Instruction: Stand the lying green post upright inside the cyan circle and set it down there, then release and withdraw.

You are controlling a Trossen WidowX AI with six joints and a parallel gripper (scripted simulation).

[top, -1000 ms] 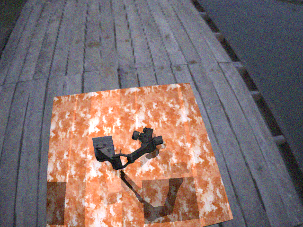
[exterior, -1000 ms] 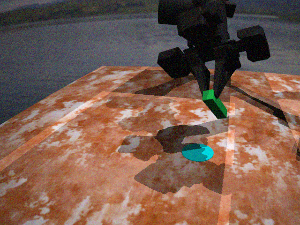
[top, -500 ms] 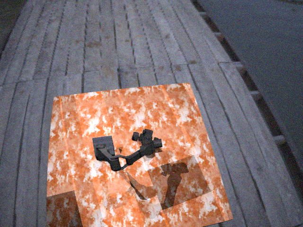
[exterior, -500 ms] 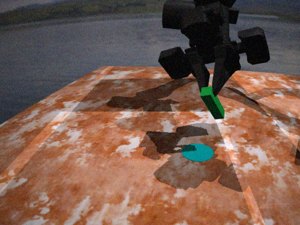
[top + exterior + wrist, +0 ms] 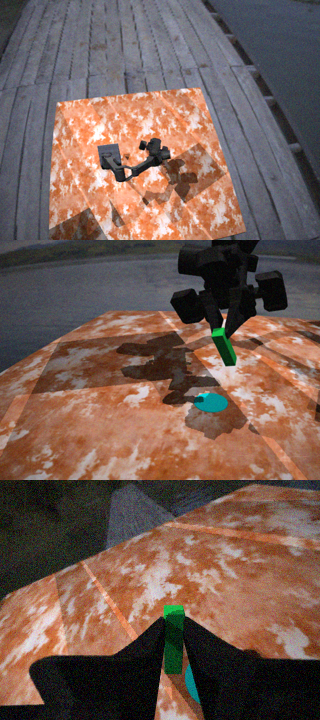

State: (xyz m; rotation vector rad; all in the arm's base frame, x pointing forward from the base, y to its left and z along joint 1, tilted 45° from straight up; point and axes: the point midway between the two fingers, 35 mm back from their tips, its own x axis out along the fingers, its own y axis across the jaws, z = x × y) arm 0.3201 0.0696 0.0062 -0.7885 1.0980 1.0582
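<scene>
Right now my gripper tip is 10 mm short of the cyan circle, 30 mm to the left of it and 130 mm above it. Round my gripper tip: green post 10 mm behind, 10 mm to the right, 20 mm below.
</scene>
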